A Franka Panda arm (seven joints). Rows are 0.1 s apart.
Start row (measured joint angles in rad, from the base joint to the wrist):
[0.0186, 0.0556, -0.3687, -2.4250, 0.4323, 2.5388, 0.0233]
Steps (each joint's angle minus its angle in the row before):
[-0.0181, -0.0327, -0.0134, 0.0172, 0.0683, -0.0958, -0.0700]
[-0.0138, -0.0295, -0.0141, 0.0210, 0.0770, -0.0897, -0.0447]
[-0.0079, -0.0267, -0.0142, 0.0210, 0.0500, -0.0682, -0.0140]
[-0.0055, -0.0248, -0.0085, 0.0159, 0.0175, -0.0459, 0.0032]
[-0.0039, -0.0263, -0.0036, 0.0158, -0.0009, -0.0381, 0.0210]
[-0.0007, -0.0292, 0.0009, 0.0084, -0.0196, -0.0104, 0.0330]
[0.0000, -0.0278, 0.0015, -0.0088, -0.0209, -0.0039, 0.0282]
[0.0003, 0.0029, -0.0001, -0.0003, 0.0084, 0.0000, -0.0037]
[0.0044, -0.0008, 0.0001, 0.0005, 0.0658, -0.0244, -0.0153]
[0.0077, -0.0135, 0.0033, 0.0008, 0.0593, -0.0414, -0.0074]
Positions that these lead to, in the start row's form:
[0.0005, 0.0229, -0.3821, -2.4078, 0.5006, 2.4430, -0.0467]
[-0.0133, -0.0066, -0.3962, -2.3868, 0.5776, 2.3533, -0.0914]
[-0.0212, -0.0333, -0.4104, -2.3658, 0.6276, 2.2851, -0.1054]
[-0.0267, -0.0581, -0.4189, -2.3499, 0.6451, 2.2392, -0.1022]
[-0.0306, -0.0844, -0.4225, -2.3341, 0.6442, 2.2011, -0.0812]
[-0.0313, -0.1136, -0.4216, -2.3257, 0.6246, 2.1907, -0.0482]
[-0.0313, -0.1414, -0.4201, -2.3345, 0.6037, 2.1868, -0.0200]
[-0.0310, -0.1385, -0.4202, -2.3348, 0.6121, 2.1868, -0.0237]
[-0.0266, -0.1393, -0.4201, -2.3343, 0.6779, 2.1624, -0.0390]
[-0.0189, -0.1528, -0.4168, -2.3335, 0.7372, 2.1210, -0.0464]

